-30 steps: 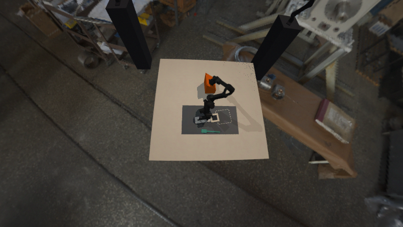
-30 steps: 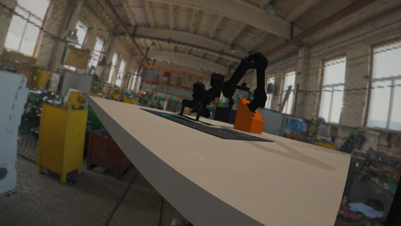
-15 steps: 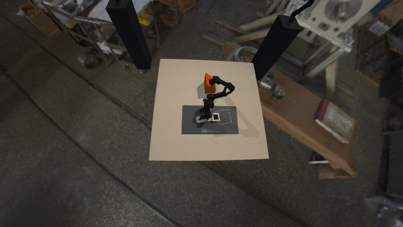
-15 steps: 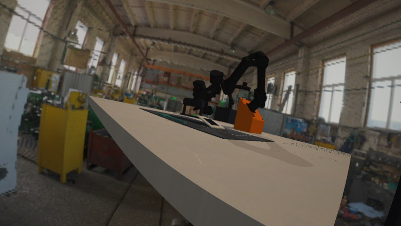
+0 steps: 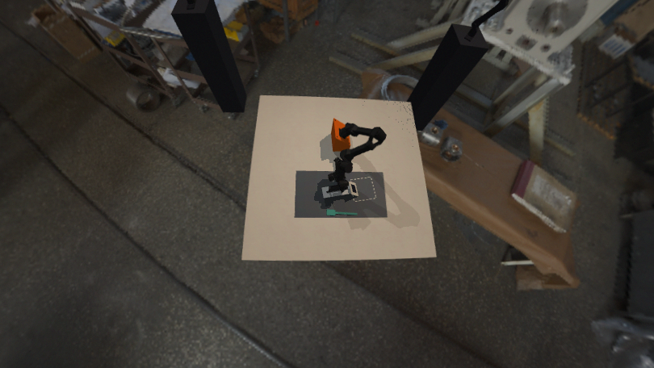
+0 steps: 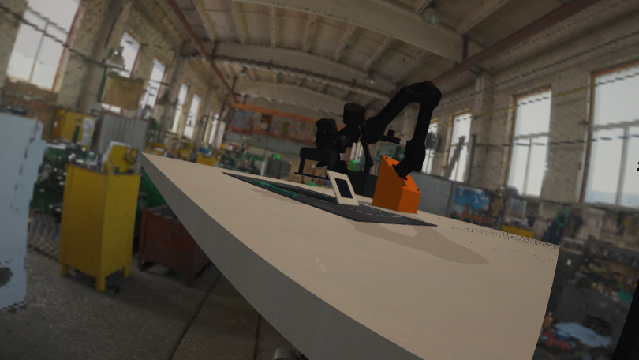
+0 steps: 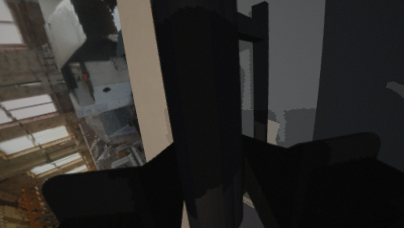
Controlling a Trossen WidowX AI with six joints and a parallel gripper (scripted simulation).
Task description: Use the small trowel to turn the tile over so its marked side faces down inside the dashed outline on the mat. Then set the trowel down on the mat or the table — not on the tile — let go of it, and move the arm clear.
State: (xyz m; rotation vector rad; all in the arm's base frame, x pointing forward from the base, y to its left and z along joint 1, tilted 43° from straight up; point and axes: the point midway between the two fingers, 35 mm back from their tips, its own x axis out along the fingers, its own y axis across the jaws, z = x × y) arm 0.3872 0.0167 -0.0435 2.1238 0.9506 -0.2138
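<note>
Now: gripper tip 9 cm to the right of the tile, 6 cm above it and 4 cm past it. Also, from my gripper tip: dark mat (12 cm below, 1 cm to the left, 1 cm behind).
</note>
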